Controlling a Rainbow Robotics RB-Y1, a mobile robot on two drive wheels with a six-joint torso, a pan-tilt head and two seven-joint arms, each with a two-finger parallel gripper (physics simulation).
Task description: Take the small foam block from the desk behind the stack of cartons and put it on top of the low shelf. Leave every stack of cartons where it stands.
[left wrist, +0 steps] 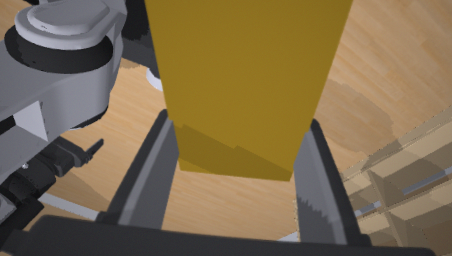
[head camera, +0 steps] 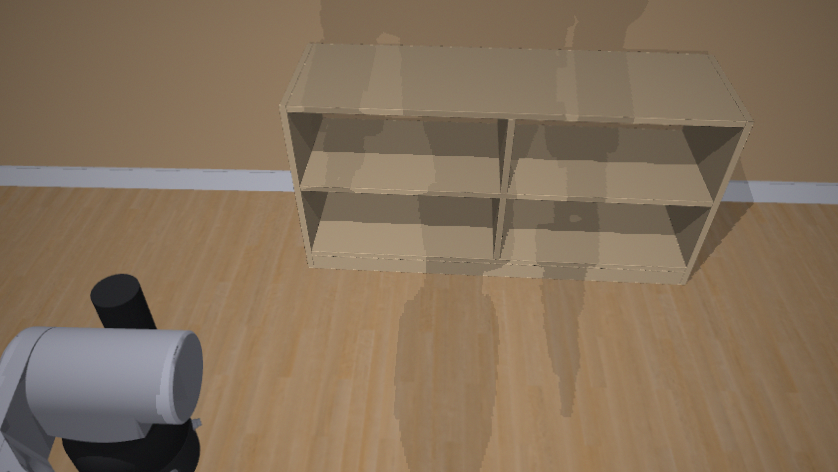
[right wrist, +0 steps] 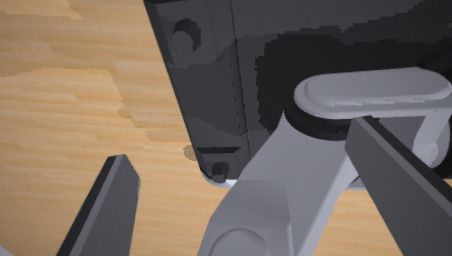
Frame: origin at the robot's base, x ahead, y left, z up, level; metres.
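Where they show: left gripper, fingertip midpoint: (left wrist: 237, 127); right gripper, fingertip midpoint: (left wrist: 84, 131) (right wrist: 239, 150).
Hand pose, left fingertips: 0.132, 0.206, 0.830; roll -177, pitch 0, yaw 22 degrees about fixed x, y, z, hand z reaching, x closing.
Observation:
After its pixels a point has its place, as x, y, z.
The foam block (left wrist: 250, 60) @(0.119, 0.246, 0.842) is yellow and fills the upper middle of the left wrist view. My left gripper (left wrist: 237, 127) @(0.132, 0.206, 0.830) is shut on it, with one finger against each side. The low shelf (head camera: 469, 82) @(1.371, -0.287, 0.611) (left wrist: 430, 142) @(1.321, -0.052, 0.080) is light wood with a bare top and four open compartments. It stands against the wall in the head view and shows at the lower right of the left wrist view. My left gripper and the block do not show in the head view. My right gripper (right wrist: 239, 150) @(-0.119, -0.233, 0.539) is open, with nothing between its fingers. The desk and cartons do not show.
My left arm (head camera: 111, 375) @(0.117, 0.174, 1.116) shows at the lower left of the head view, apart from the shelf in the picture. Wood floor (head camera: 328, 363) @(0.918, 0.160, 0.001) lies in front of the shelf. The wall (head camera: 146, 76) @(1.786, 0.722, 0.469) rises behind it. My dark base (right wrist: 210, 95) @(-0.010, -0.037, 0.191) shows beyond the right fingers.

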